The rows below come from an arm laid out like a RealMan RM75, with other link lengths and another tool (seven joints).
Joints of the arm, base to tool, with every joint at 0 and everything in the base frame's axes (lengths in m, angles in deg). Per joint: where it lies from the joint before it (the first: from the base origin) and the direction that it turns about. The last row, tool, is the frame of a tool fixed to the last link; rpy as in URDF.
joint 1: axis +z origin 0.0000 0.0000 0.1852
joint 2: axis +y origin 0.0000 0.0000 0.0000
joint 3: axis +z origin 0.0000 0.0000 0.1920
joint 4: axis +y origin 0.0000 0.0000 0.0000
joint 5: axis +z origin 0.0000 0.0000 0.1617
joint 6: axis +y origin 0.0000 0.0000 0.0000
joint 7: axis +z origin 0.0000 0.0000 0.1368
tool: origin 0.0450 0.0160 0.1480 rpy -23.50 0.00 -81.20
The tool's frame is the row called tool.
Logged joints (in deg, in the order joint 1, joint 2, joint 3, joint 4, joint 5, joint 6, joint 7), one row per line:
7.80, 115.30, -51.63, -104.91, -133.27, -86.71, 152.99
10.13, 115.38, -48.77, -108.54, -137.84, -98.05, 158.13
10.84, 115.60, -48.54, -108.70, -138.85, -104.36, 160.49
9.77, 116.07, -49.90, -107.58, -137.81, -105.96, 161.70
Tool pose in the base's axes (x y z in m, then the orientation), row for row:
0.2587, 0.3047, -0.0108, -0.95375, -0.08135, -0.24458, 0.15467
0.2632, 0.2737, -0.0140, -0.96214, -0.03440, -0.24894, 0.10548
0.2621, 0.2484, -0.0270, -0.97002, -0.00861, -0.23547, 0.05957
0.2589, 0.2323, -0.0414, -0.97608, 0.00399, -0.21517, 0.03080
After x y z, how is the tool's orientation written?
As a quaternion, x y z w.
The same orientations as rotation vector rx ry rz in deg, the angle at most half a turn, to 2 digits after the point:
-156.59, -13.36, -40.16
-162.44, -5.81, -42.03
-168.28, -1.49, -40.85
-172.33, 0.70, -37.99

